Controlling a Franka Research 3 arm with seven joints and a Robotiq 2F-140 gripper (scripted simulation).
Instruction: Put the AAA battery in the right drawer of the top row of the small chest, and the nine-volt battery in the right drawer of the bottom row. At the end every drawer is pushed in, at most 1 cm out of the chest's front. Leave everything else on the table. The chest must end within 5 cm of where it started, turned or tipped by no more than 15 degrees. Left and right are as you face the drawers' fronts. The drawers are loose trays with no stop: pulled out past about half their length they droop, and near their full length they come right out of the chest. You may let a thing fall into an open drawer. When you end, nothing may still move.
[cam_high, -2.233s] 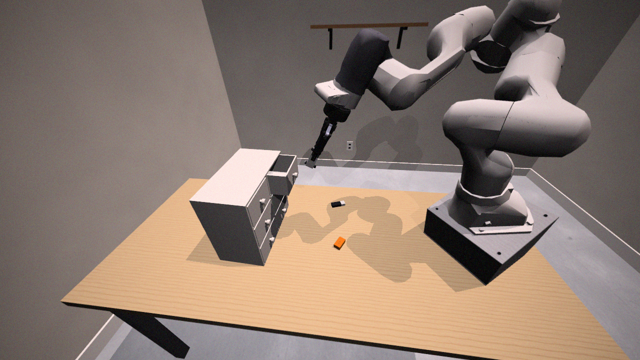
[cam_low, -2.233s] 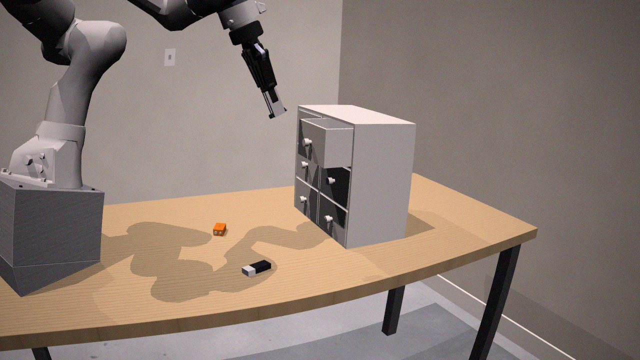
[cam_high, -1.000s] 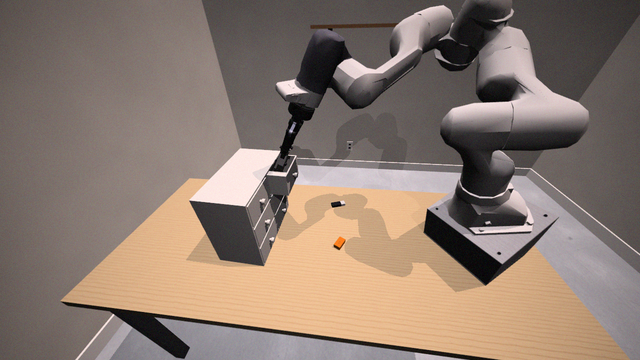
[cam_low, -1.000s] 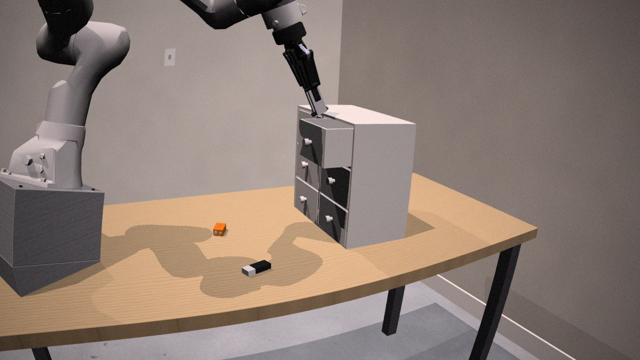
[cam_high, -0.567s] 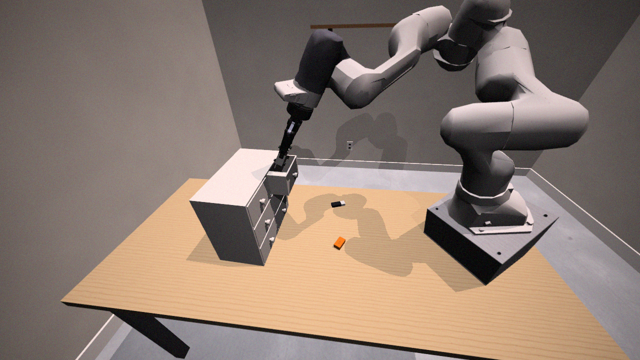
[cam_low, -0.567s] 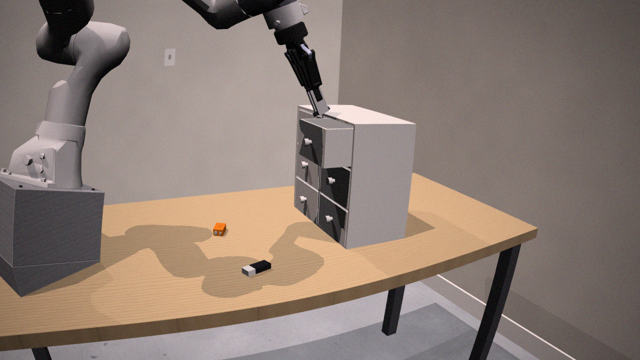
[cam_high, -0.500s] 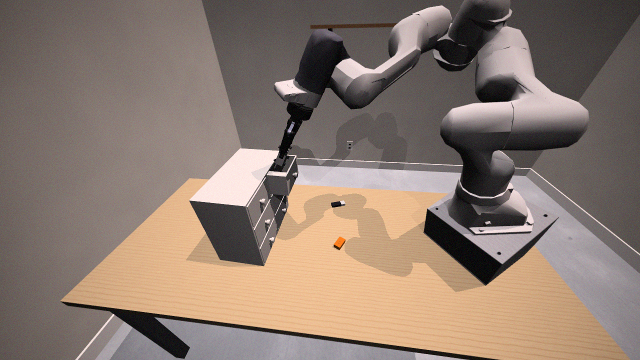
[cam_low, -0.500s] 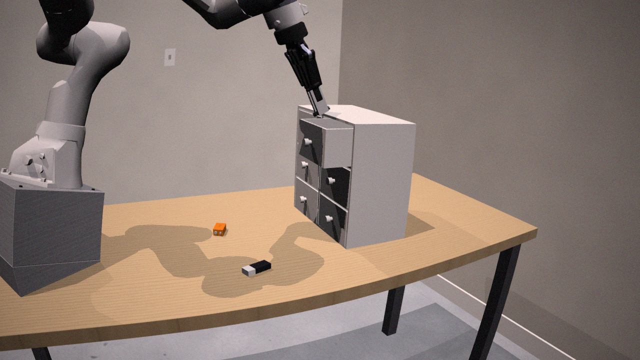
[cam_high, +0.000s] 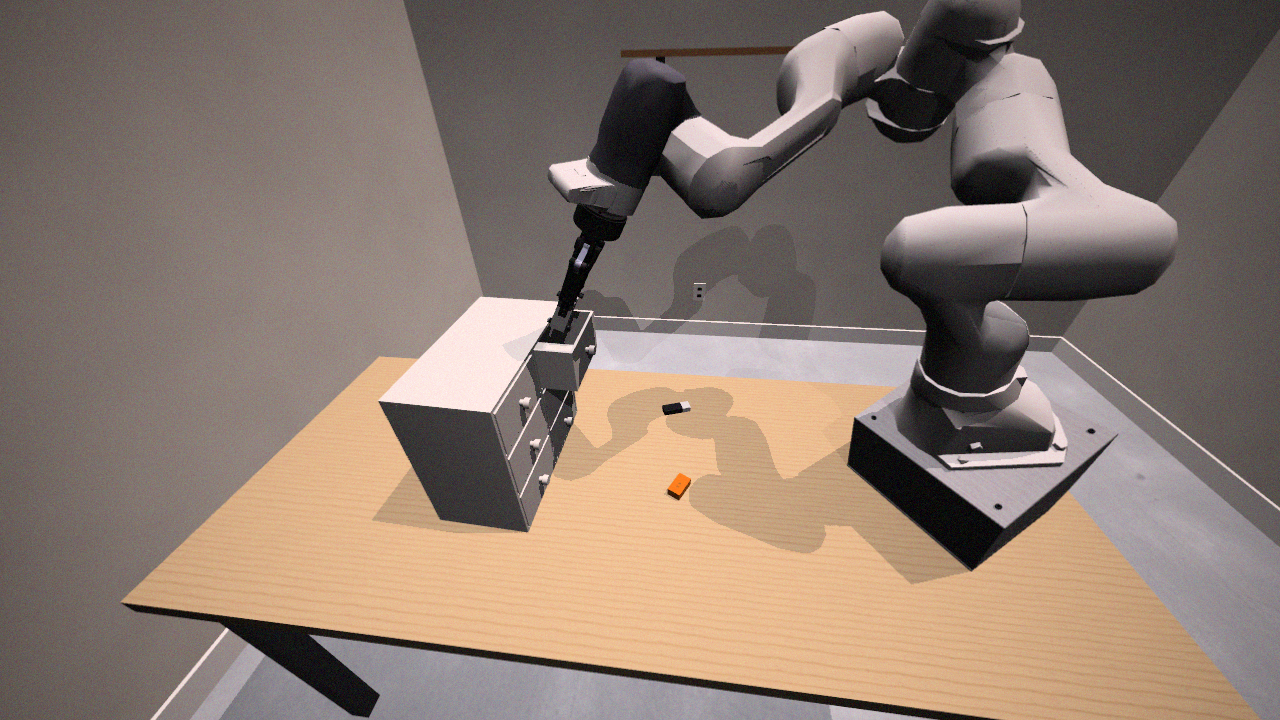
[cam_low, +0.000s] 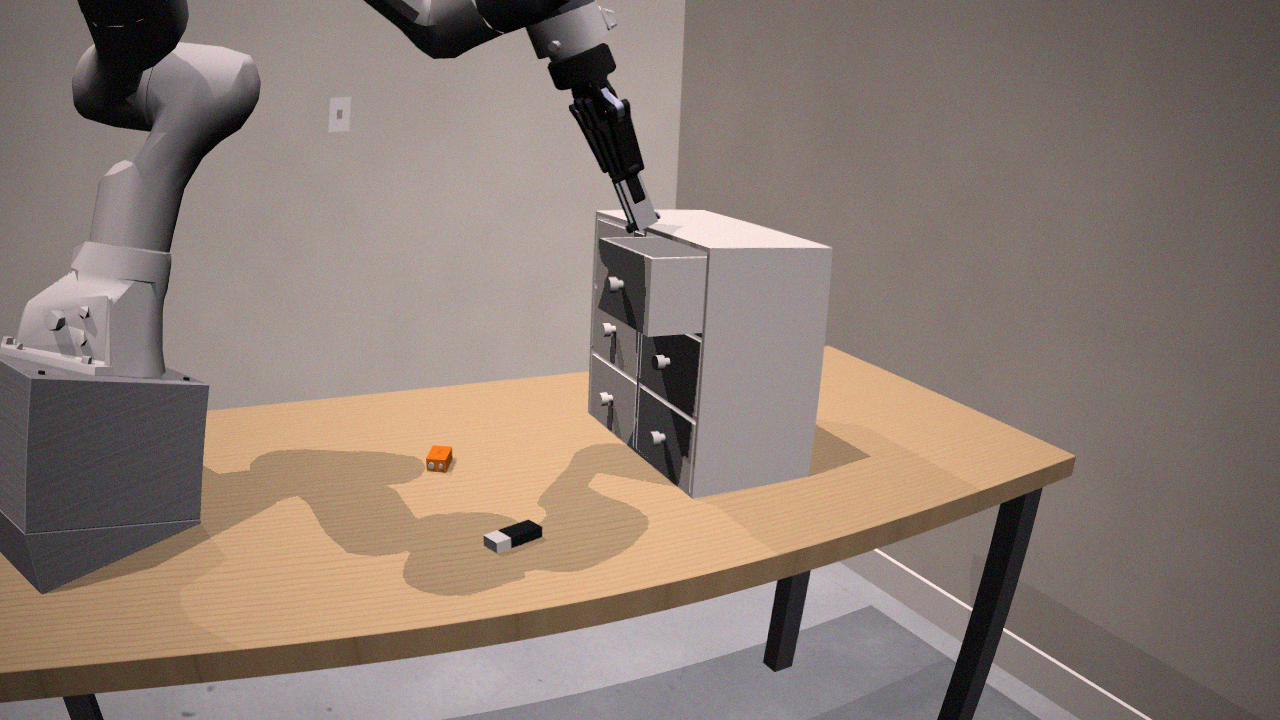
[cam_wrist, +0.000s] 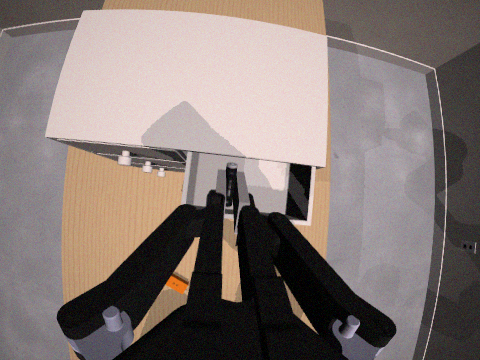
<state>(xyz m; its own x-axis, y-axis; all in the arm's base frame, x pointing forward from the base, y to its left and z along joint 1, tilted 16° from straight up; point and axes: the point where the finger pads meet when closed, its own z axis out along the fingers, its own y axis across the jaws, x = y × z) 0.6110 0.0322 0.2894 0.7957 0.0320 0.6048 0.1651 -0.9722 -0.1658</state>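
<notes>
Now: hand 30 mm above the AAA battery and 10 mm short of it. From my hand the other things lie so: orange nine-volt battery (330 mm below, 240 mm behind, 40 mm to the left).
</notes>
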